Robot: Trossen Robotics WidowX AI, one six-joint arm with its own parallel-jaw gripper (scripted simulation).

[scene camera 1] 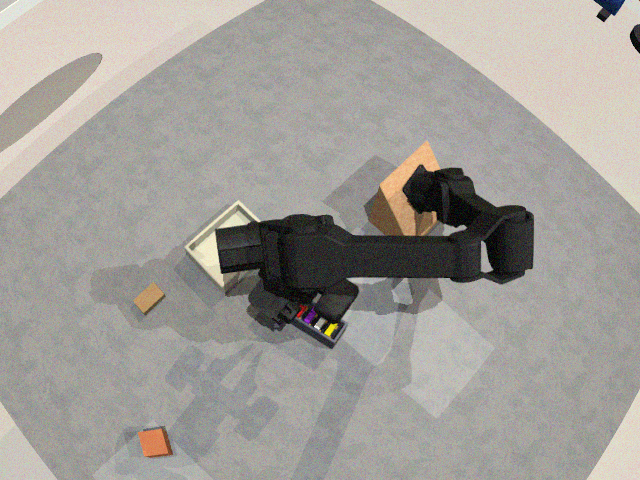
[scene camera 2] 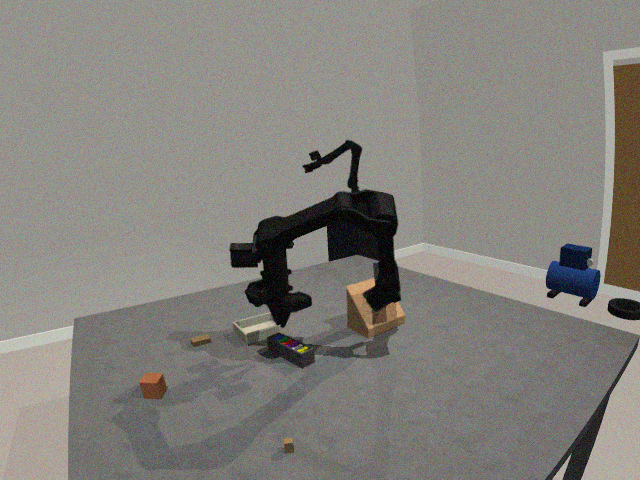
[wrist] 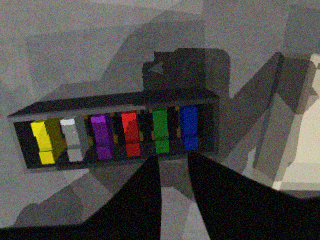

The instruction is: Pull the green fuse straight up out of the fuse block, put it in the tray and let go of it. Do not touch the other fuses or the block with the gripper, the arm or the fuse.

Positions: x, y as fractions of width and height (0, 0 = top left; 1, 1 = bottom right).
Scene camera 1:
my gripper: 0.46, 0.61
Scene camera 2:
my gripper: 0.44, 0.68
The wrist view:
my gripper: 0.54, 0.68
blue fuse: 0.59, 0.48
